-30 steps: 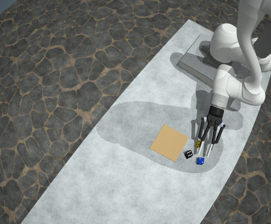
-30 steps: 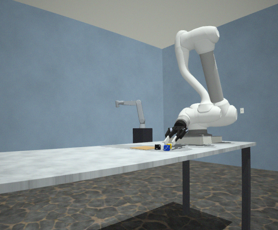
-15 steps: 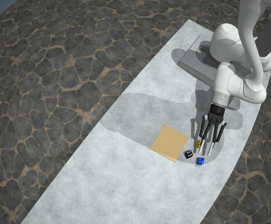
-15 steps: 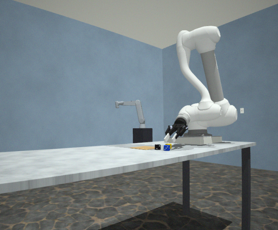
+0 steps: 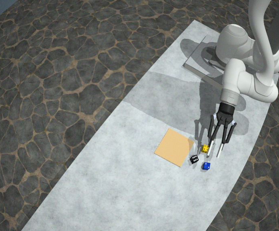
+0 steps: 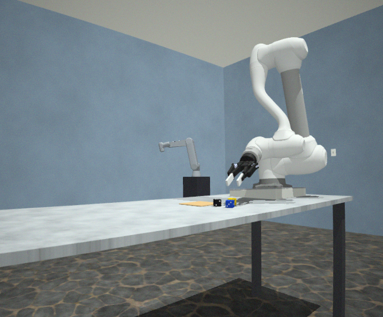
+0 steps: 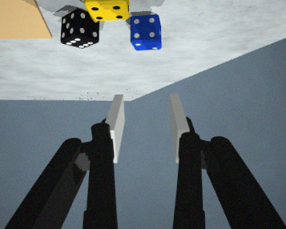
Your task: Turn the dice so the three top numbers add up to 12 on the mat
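Now: hand 50 mm short of the blue die, 10 mm to the right of it and 100 mm above it. From my hand the other things lie so: black die: 50 mm ahead, 60 mm to the right, 100 mm below; then tan mat: 40 mm ahead, 170 mm to the right, 110 mm below; then yellow die: 20 mm behind, 30 mm to the right, 100 mm below.
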